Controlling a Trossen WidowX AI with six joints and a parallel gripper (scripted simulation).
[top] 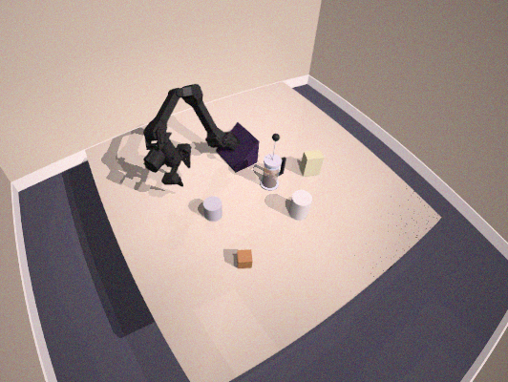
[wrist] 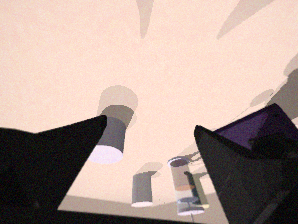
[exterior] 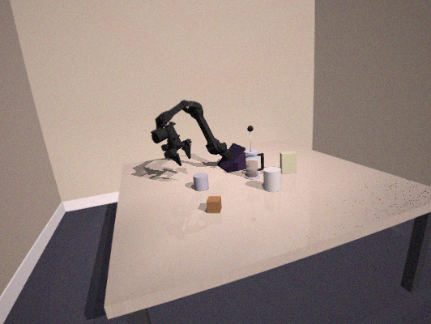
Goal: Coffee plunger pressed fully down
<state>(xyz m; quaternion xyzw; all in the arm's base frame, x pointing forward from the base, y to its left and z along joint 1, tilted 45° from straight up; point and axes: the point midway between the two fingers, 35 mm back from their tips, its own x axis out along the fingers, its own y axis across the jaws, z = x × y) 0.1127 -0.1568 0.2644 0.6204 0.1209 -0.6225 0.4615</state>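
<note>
Right now my gripper tip is 35 cm to the right of the coffee press, 12 cm short of it and 2 cm below it. Round my gripper tip: white cylinder: 34 cm to the left, 31 cm ahead, 6 cm below; pale yellow block: 53 cm to the left, 15 cm ahead, 5 cm below.
</note>
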